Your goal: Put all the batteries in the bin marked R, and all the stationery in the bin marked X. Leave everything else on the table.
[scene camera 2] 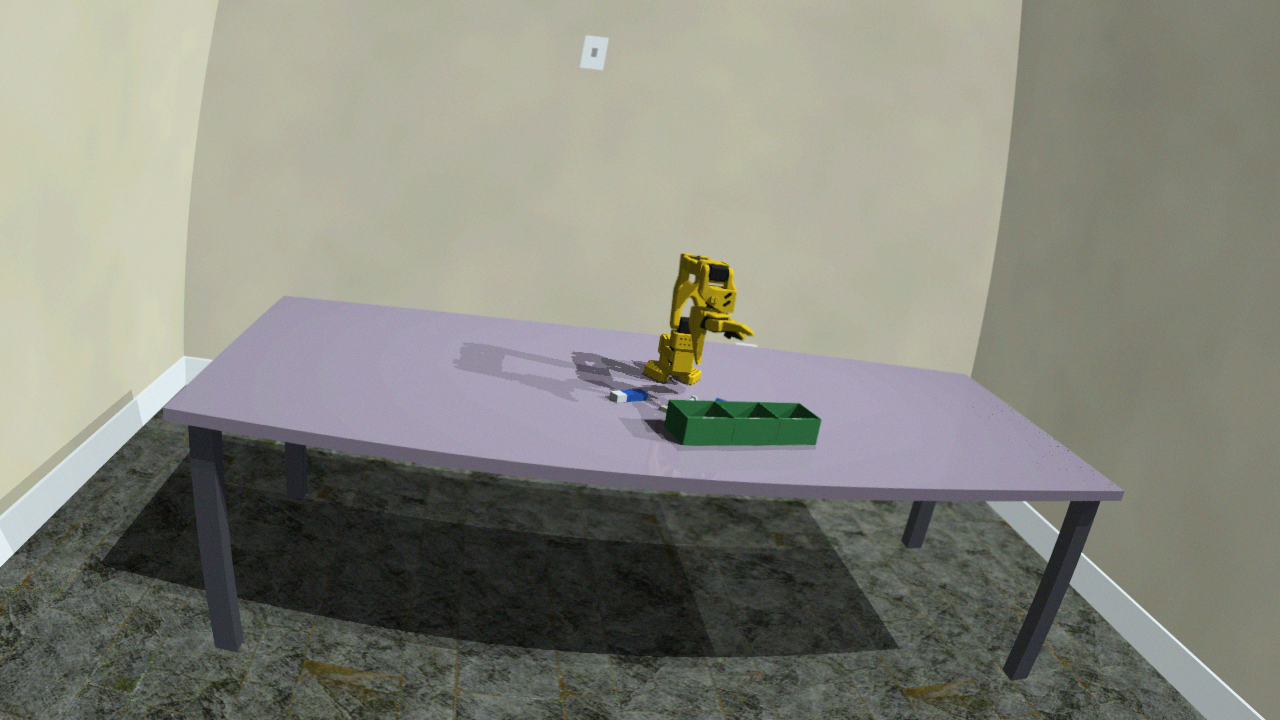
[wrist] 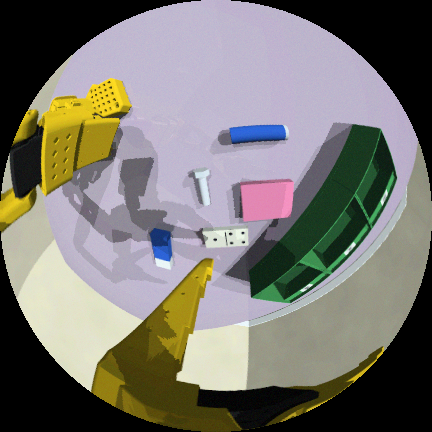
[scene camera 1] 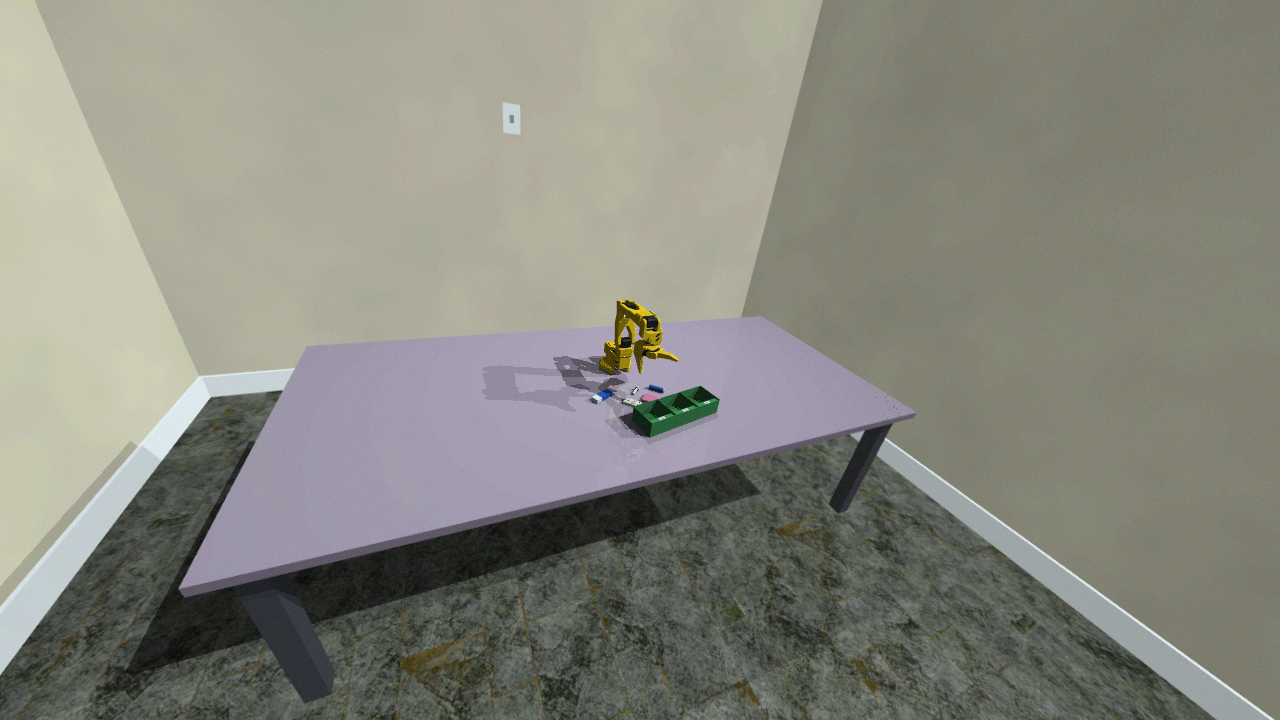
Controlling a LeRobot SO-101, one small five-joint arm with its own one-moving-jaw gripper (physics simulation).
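There's a blue battery (wrist: 245, 133) here, along with a pink block (wrist: 272, 198), a white domino (wrist: 234, 235) and a blue-and-white eraser (wrist: 160, 239). I can also see a green three-compartment bin (scene camera 2: 692, 422), and that bin shows in scene camera 1 (scene camera 1: 657, 416) and in the wrist view (wrist: 347, 205) too. Scene camera 2 misses the pink block, which is hidden by the green three-compartment bin.
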